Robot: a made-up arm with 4 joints. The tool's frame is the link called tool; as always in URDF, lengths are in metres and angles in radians. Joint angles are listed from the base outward.
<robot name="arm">
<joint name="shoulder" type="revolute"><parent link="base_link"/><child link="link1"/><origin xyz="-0.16 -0.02 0.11" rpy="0 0 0"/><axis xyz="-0.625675 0.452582 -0.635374"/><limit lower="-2.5" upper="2.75"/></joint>
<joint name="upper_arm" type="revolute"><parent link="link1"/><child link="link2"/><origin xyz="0.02 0.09 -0.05" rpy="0 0 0"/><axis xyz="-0.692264 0.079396 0.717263"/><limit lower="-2.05" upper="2.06"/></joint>
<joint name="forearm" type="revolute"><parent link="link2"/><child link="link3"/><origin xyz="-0.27 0.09 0.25" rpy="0 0 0"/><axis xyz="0 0 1"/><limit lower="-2.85" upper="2.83"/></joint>
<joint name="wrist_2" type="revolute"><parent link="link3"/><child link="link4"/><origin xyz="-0.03 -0.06 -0.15" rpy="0 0 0"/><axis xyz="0.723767 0.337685 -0.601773"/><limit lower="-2.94" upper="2"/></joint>
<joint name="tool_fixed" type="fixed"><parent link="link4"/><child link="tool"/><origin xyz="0.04 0.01 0" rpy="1.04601 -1.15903 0.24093"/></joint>
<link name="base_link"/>
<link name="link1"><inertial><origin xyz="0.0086 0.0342 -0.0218"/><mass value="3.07"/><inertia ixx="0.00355" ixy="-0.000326" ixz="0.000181" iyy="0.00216" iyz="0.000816" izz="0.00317"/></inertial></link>
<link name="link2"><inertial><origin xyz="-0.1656 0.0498 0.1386"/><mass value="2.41"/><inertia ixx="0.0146" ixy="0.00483" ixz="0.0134" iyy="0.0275" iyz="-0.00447" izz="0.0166"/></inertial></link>
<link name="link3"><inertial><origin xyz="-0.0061 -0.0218 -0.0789"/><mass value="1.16"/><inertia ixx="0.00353" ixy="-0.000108" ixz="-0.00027" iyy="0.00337" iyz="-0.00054" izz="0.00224"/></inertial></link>
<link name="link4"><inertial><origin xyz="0.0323 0.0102 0.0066"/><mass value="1.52"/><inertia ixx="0.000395" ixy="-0.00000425" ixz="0" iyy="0.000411" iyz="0" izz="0.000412"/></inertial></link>
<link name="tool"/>
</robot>
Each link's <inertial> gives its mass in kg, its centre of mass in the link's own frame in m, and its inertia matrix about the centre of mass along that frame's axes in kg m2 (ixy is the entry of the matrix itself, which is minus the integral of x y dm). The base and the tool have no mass. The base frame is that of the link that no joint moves.
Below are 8 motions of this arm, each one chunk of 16 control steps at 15 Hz.
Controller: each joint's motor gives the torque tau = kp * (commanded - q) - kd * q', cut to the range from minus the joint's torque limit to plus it. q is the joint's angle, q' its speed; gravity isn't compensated. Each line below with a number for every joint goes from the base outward.
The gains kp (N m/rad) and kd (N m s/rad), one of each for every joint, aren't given. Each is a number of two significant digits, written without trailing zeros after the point. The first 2 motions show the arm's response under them.
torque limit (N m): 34 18 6.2 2.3
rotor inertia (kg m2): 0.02 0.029 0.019 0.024
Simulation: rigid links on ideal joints. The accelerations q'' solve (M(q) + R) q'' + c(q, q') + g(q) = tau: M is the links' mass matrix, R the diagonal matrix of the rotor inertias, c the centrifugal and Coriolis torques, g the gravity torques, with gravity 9.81 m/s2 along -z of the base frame. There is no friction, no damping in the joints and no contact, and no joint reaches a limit. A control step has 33 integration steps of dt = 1/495 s. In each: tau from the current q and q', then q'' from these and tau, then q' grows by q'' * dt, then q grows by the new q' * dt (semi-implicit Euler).
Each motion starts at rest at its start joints. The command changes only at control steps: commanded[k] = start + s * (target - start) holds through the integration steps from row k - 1 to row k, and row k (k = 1, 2, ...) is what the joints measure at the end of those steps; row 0 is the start. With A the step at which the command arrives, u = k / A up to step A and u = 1 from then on. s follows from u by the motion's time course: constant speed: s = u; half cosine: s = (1 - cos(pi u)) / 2; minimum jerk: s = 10 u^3 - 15 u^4 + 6 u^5; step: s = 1 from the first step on.
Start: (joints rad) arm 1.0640 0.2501 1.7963 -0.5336
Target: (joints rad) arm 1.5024 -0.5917 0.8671 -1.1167
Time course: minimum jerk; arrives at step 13
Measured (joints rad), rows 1 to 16:
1: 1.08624 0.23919 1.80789 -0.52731
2: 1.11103 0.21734 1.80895 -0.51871
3: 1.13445 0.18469 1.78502 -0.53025
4: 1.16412 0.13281 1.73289 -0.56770
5: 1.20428 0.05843 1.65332 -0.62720
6: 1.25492 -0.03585 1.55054 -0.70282
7: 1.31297 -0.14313 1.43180 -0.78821
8: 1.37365 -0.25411 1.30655 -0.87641
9: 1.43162 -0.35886 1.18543 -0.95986
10: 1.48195 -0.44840 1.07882 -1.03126
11: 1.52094 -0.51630 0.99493 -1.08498
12: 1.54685 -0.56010 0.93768 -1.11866
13: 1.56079 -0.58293 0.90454 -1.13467
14: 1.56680 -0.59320 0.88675 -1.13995
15: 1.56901 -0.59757 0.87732 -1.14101
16: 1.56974 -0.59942 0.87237 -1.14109
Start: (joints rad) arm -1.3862 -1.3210 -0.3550 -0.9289
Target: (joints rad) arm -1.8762 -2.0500 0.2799 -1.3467
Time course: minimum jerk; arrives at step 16
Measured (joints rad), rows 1 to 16:
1: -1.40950 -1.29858 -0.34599 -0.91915
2: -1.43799 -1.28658 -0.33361 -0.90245
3: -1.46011 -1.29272 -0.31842 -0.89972
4: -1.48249 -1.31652 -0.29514 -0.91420
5: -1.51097 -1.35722 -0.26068 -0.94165
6: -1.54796 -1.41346 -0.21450 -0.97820
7: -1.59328 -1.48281 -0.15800 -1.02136
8: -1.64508 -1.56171 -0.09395 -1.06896
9: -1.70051 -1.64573 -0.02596 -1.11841
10: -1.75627 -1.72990 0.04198 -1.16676
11: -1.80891 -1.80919 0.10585 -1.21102
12: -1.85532 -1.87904 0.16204 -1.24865
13: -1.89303 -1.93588 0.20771 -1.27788
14: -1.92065 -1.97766 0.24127 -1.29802
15: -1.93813 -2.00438 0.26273 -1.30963
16: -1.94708 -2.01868 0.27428 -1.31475
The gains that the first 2 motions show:
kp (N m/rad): 130 60 17 7.6
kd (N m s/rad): 14 6 1.8 0.63
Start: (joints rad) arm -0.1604 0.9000 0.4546 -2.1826
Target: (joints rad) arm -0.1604 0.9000 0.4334 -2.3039
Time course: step
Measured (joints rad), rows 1 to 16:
1: -0.16861 0.88978 0.44713 -2.23429
2: -0.17562 0.88556 0.44116 -2.29204
3: -0.17943 0.88375 0.43826 -2.31680
4: -0.18119 0.88267 0.43681 -2.32069
5: -0.18195 0.88200 0.43607 -2.31836
6: -0.18227 0.88163 0.43570 -2.31626
7: -0.18242 0.88145 0.43552 -2.31544
8: -0.18249 0.88138 0.43544 -2.31536
9: -0.18253 0.88135 0.43540 -2.31546
10: -0.18255 0.88133 0.43538 -2.31554
11: -0.18256 0.88132 0.43538 -2.31556
12: -0.18257 0.88132 0.43537 -2.31557
13: -0.18257 0.88132 0.43537 -2.31556
14: -0.18257 0.88132 0.43537 -2.31556
15: -0.18257 0.88132 0.43537 -2.31556
16: -0.18257 0.88132 0.43537 -2.31556

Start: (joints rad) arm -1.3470 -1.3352 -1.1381 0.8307
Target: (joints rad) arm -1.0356 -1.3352 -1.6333 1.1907
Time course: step
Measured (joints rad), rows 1 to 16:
1: -1.27252 -1.29541 -1.30509 0.94969
2: -1.18033 -1.28444 -1.43956 1.10739
3: -1.12549 -1.28110 -1.50855 1.18113
4: -1.10104 -1.27762 -1.53838 1.19185
5: -1.09280 -1.27412 -1.54936 1.18099
6: -1.09110 -1.27147 -1.55283 1.17052
7: -1.09127 -1.26983 -1.55384 1.16547
8: -1.09164 -1.26896 -1.55420 1.16415
9: -1.09185 -1.26854 -1.55441 1.16426
10: -1.09193 -1.26835 -1.55456 1.16459
11: -1.09195 -1.26827 -1.55466 1.16477
12: -1.09195 -1.26824 -1.55472 1.16483
13: -1.09195 -1.26822 -1.55475 1.16484
14: -1.09195 -1.26822 -1.55477 1.16483
15: -1.09195 -1.26821 -1.55478 1.16482
16: -1.09195 -1.26821 -1.55478 1.16482

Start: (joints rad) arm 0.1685 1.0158 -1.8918 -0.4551
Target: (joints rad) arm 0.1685 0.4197 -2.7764 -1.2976
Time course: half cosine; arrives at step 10
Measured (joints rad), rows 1 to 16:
1: 0.16505 0.99679 -1.91440 -0.47555
2: 0.16331 0.96577 -1.95767 -0.52238
3: 0.16247 0.91920 -2.02537 -0.59433
4: 0.16265 0.85596 -2.11875 -0.69282
5: 0.16414 0.77968 -2.23218 -0.81285
6: 0.16701 0.69678 -2.35601 -0.94384
7: 0.17093 0.61502 -2.47883 -1.07274
8: 0.17532 0.54228 -2.58905 -1.18644
9: 0.17948 0.48565 -2.67620 -1.27346
10: 0.18287 0.45065 -2.73185 -1.32515
11: 0.18455 0.43442 -2.75962 -1.34427
12: 0.18452 0.42799 -2.77222 -1.34589
13: 0.18395 0.42565 -2.77786 -1.34307
14: 0.18342 0.42482 -2.78041 -1.34092
15: 0.18307 0.42452 -2.78158 -1.34008
16: 0.18287 0.42441 -2.78213 -1.33994

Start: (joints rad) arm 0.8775 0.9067 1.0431 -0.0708
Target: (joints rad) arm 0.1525 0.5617 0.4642 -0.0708
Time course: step
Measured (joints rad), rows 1 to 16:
1: 0.64446 0.69382 0.83701 -0.04336
2: 0.40707 0.62519 0.65636 -0.05235
3: 0.27839 0.59505 0.56160 -0.06947
4: 0.21550 0.57703 0.51862 -0.07586
5: 0.18567 0.56602 0.49979 -0.07571
6: 0.17162 0.55957 0.49158 -0.07415
7: 0.16500 0.55593 0.48801 -0.07312
8: 0.16185 0.55395 0.48643 -0.07274
9: 0.16035 0.55289 0.48574 -0.07266
10: 0.15963 0.55233 0.48543 -0.07267
11: 0.15929 0.55204 0.48529 -0.07268
12: 0.15912 0.55190 0.48522 -0.07269
13: 0.15904 0.55182 0.48519 -0.07268
14: 0.15900 0.55178 0.48518 -0.07268
15: 0.15898 0.55176 0.48517 -0.07268
16: 0.15897 0.55175 0.48517 -0.07267

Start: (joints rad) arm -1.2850 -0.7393 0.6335 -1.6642
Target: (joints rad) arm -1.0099 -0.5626 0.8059 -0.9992
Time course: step
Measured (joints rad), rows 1 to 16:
1: -1.20026 -0.61758 0.69511 -1.47498
2: -1.12957 -0.56105 0.73939 -1.19448
3: -1.09229 -0.53480 0.76079 -1.05128
4: -1.07470 -0.52061 0.76979 -1.01609
5: -1.06681 -0.51267 0.77326 -1.02138
6: -1.06331 -0.50831 0.77460 -1.03130
7: -1.06174 -0.50600 0.77518 -1.03647
8: -1.06101 -0.50483 0.77545 -1.03784
9: -1.06066 -0.50425 0.77558 -1.03774
10: -1.06049 -0.50396 0.77564 -1.03743
11: -1.06040 -0.50382 0.77566 -1.03727
12: -1.06036 -0.50375 0.77567 -1.03722
13: -1.06034 -0.50372 0.77568 -1.03723
14: -1.06033 -0.50370 0.77568 -1.03724
15: -1.06033 -0.50369 0.77568 -1.03724
16: -1.06032 -0.50369 0.77568 -1.03725

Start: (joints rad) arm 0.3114 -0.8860 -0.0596 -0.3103
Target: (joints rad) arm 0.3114 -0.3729 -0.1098 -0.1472
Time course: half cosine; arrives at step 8
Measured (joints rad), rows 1 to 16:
1: 0.32752 -0.86094 -0.05732 -0.30262
2: 0.34265 -0.82316 -0.05840 -0.28976
3: 0.35057 -0.76410 -0.06337 -0.27141
4: 0.35354 -0.68620 -0.07109 -0.24592
5: 0.35353 -0.59871 -0.08018 -0.21594
6: 0.35175 -0.51376 -0.08911 -0.18625
7: 0.34907 -0.44367 -0.09647 -0.16173
8: 0.34628 -0.39878 -0.10119 -0.14634
9: 0.34459 -0.37696 -0.10359 -0.14078
10: 0.34434 -0.36720 -0.10480 -0.14120
11: 0.34464 -0.36294 -0.10540 -0.14315
12: 0.34498 -0.36108 -0.10571 -0.14458
13: 0.34523 -0.36026 -0.10587 -0.14524
14: 0.34538 -0.35988 -0.10594 -0.14544
15: 0.34546 -0.35971 -0.10598 -0.14546
16: 0.34551 -0.35963 -0.10600 -0.14544

